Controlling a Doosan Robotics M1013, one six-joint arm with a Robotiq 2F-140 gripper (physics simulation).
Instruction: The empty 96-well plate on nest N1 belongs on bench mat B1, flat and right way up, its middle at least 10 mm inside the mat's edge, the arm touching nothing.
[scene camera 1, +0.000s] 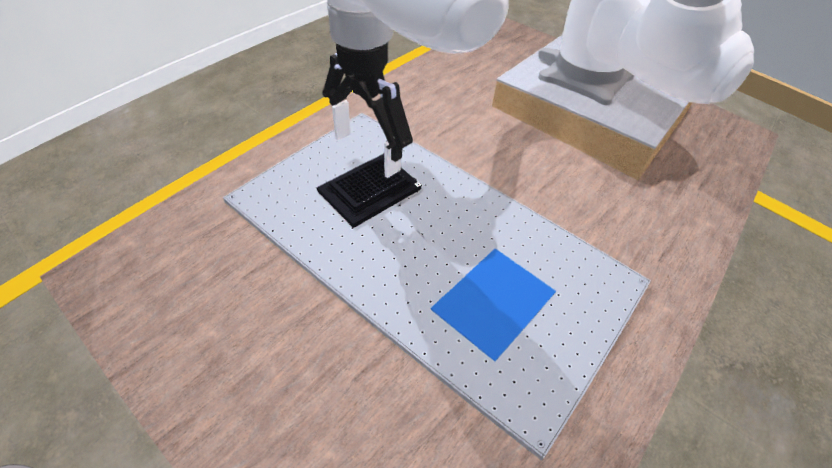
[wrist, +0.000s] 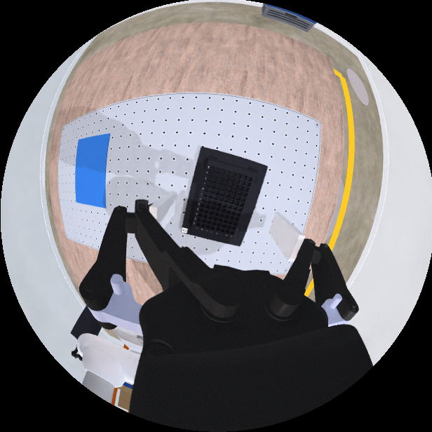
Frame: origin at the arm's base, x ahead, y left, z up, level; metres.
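Seen in the pictures: gripper, fingertip midpoint: (scene camera 1: 366, 153); arm's base at its link origin: (scene camera 1: 586, 77).
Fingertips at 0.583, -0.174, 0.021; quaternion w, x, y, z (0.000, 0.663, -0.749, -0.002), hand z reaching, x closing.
Pixels of each thing's middle, then the offset from my fingertips to it, as dx, dy, dz. Level surfaces: height alone.
- black 96-well plate at the middle of its body: (scene camera 1: 369, 183) -0.003, +0.000, -0.073
- black nest N1 at the middle of its body: (scene camera 1: 369, 187) -0.003, +0.000, -0.085
- blue bench mat B1 at its surface level: dz -0.090
- light grey perforated board at its surface level: dz -0.092
The black 96-well plate (scene camera 1: 365, 181) (wrist: 225, 200) lies flat, wells up, on the black nest N1 (scene camera 1: 372, 211) (wrist: 196, 190), which has a small white mark at one corner. The blue bench mat B1 (scene camera 1: 494, 305) (wrist: 92, 171) lies flat, apart from the nest, with nothing on it. My gripper (scene camera 1: 367, 155) (wrist: 225, 212) is open and empty, pointing down above the plate. In the scene view one pale finger pad overlaps the plate's far right part and the other shows beyond its far left side. The height of the pads over the plate is hard to tell.
Nest and mat are on a light grey perforated board (scene camera 1: 290, 232) (wrist: 285, 145). The arm's base stands on a block (scene camera 1: 558, 119) behind the board at the right. A yellow line (scene camera 1: 174, 189) (wrist: 351, 150) runs along the floor. The arm's shadow falls across board and mat.
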